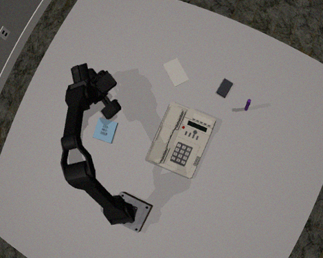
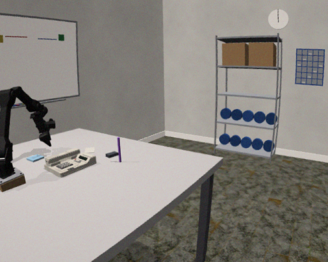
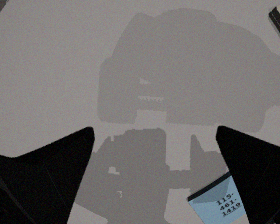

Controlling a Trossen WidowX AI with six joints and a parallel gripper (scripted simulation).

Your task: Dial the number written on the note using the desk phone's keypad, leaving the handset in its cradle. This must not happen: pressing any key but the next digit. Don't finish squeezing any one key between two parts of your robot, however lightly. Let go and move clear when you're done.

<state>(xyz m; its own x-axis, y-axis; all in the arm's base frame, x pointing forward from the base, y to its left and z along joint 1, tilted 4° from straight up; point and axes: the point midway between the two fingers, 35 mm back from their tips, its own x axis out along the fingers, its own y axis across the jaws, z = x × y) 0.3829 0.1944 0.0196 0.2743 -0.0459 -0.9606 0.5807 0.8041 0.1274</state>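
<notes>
The beige desk phone lies 300 mm to the right of my hand, 80 mm behind it and 70 mm below it. Round my hand: purple stick (490 mm to the right, 100 mm ahead, 20 mm below); handset (240 mm to the right, 80 mm behind, 40 mm below); white card (200 mm to the right, 160 mm ahead, 90 mm below).
</notes>
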